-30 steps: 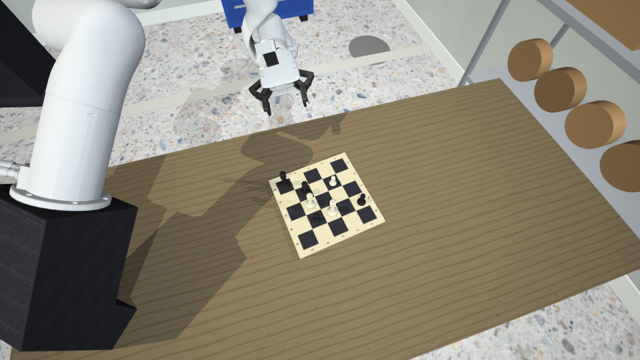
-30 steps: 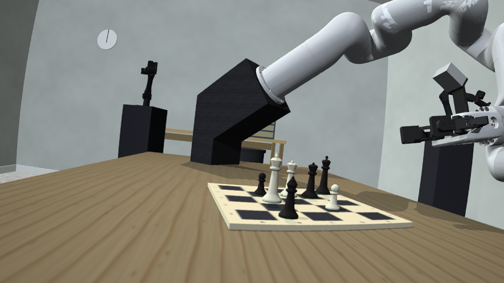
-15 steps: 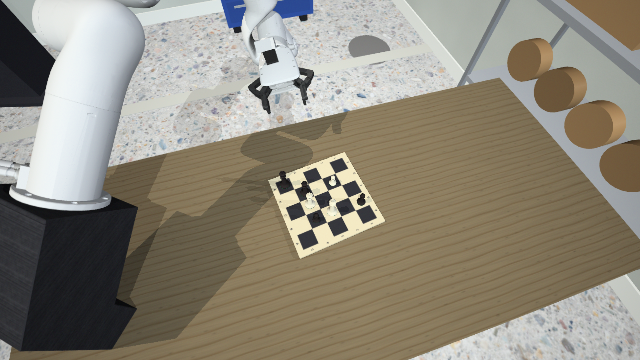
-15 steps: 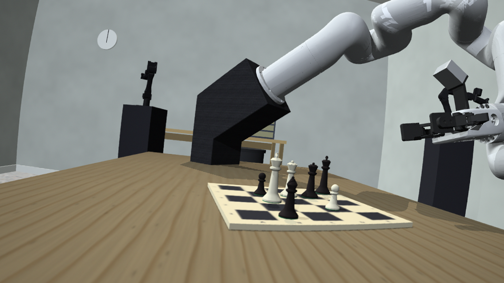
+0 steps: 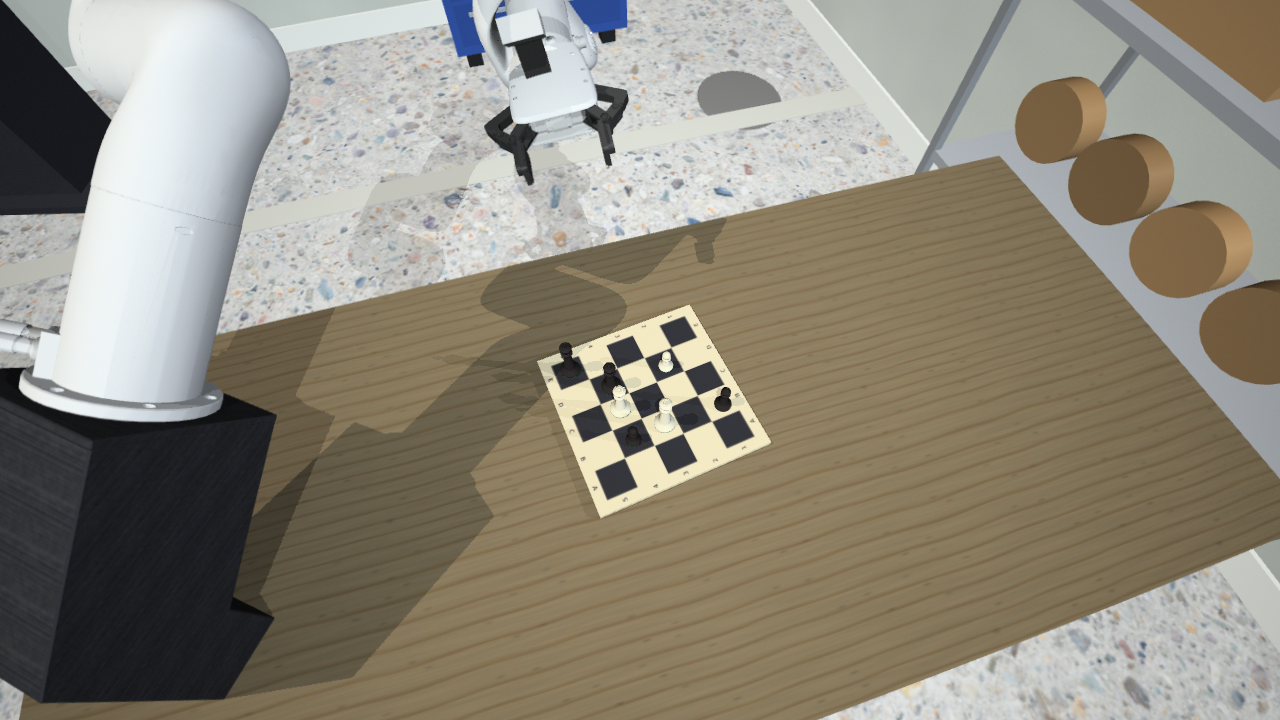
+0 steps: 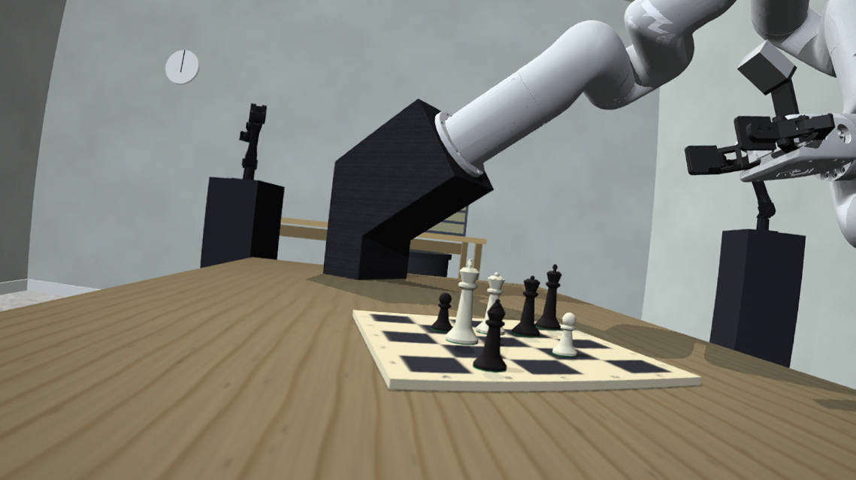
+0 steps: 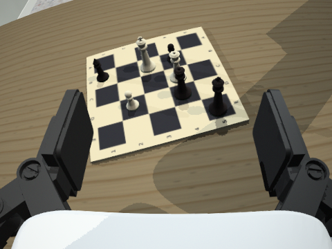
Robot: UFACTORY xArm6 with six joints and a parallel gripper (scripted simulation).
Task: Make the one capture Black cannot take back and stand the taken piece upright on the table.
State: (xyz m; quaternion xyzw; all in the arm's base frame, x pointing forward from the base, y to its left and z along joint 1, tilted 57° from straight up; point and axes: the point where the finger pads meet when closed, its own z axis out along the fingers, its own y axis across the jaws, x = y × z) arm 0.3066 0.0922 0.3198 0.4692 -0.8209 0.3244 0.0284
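My hand is 25 cm to the left of the black pawn, 18 cm above it and 7 cm short of it. The rest, counted from my hand: black queen: 18 cm to the right, 17 cm below, 4 cm ahead; then black king: 17 cm below, 16 cm to the right, 1 cm behind; then white pawn: 18 cm below, 15 cm to the right, 11 cm ahead.
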